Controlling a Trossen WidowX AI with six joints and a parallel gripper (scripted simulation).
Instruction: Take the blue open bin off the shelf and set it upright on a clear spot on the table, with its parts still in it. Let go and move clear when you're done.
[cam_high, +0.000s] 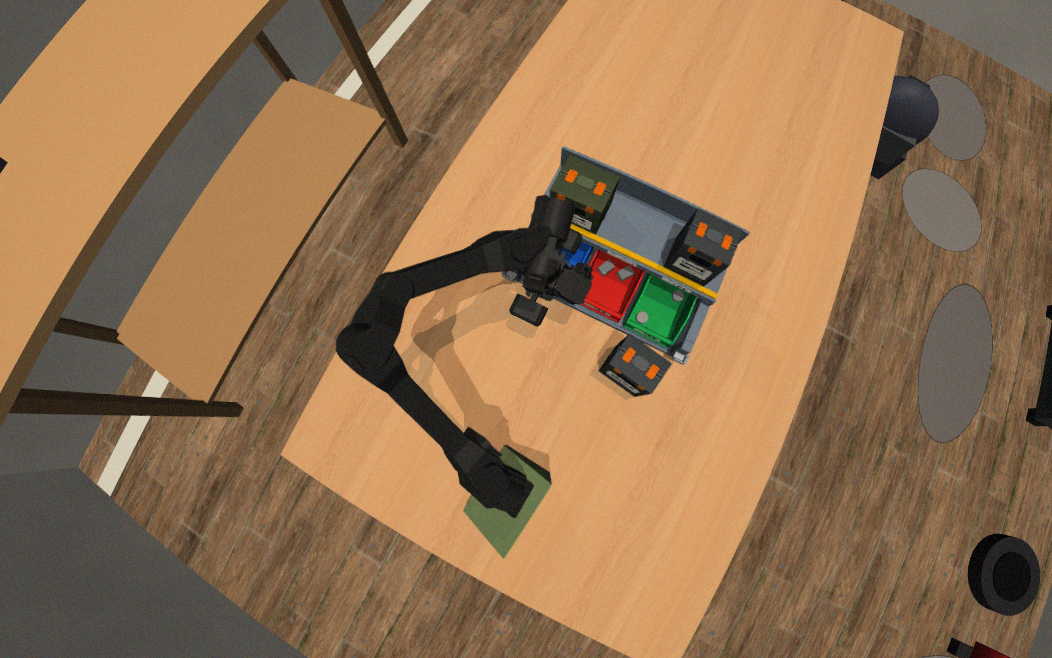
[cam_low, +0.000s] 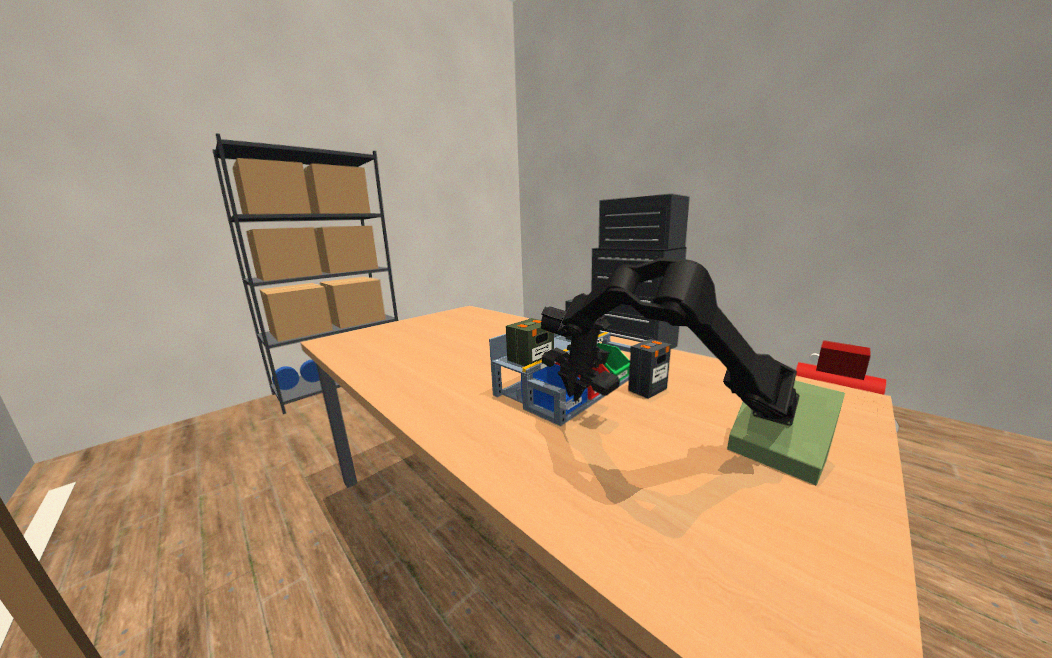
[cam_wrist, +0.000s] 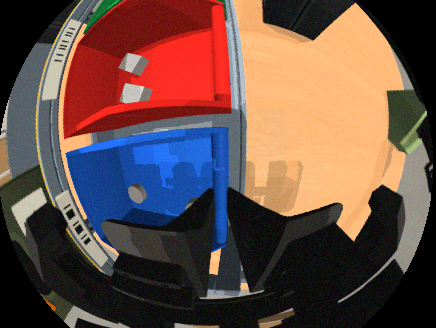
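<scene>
Now: hand 70 mm short of the blue open bin and 20 mm above it. From my hand the other things lie so: olive case: 140 mm ahead, 10 mm to the left, 90 mm above; red bin: 70 mm ahead, 110 mm to the right, 20 mm below; green bin: 70 mm ahead, 220 mm to the right, 20 mm below.
</scene>
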